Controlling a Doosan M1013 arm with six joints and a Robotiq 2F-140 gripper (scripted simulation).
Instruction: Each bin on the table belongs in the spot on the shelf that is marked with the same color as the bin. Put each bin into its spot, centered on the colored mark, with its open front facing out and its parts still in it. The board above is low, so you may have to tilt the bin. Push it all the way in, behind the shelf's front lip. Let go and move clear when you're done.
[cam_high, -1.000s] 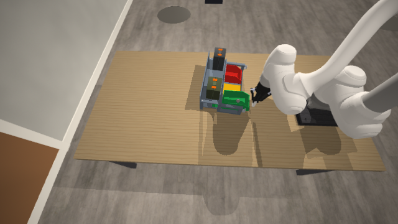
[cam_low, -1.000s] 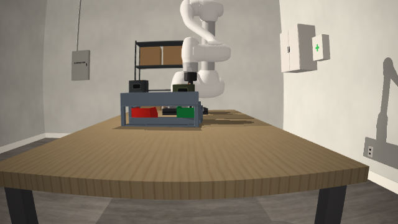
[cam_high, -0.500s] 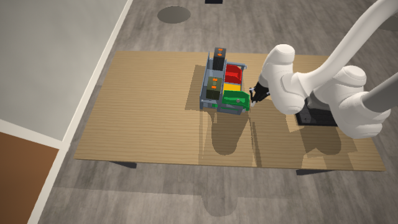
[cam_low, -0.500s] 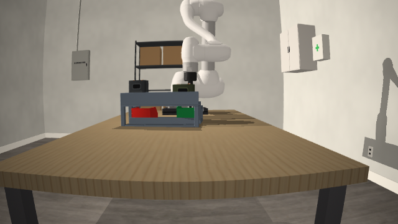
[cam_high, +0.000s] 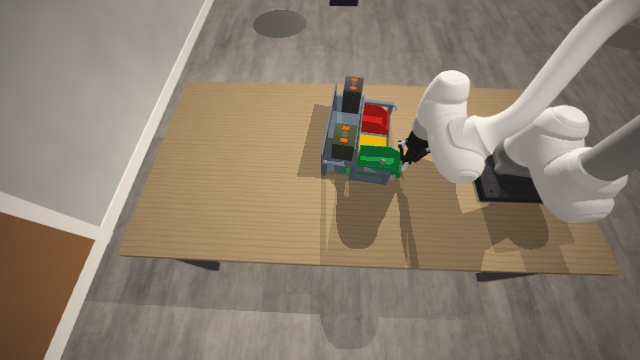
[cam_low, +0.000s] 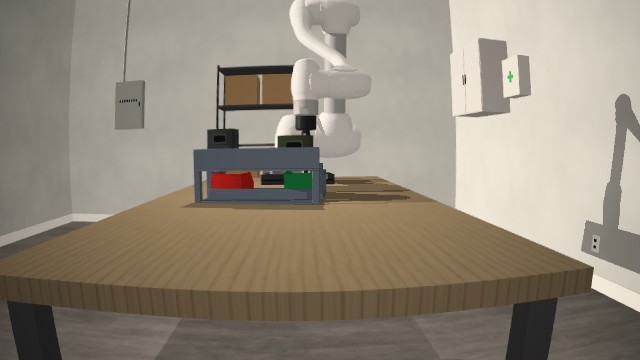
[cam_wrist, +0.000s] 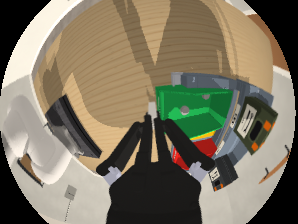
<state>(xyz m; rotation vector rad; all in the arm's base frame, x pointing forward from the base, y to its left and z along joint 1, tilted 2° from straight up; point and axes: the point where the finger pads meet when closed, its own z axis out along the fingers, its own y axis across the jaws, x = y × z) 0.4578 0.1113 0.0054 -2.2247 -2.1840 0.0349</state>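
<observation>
My gripper is now 10 cm short of the green bin and 1 cm above it. The rest, counted from my hand: red bin (23 cm to the right, 15 cm ahead, 2 cm below).
</observation>
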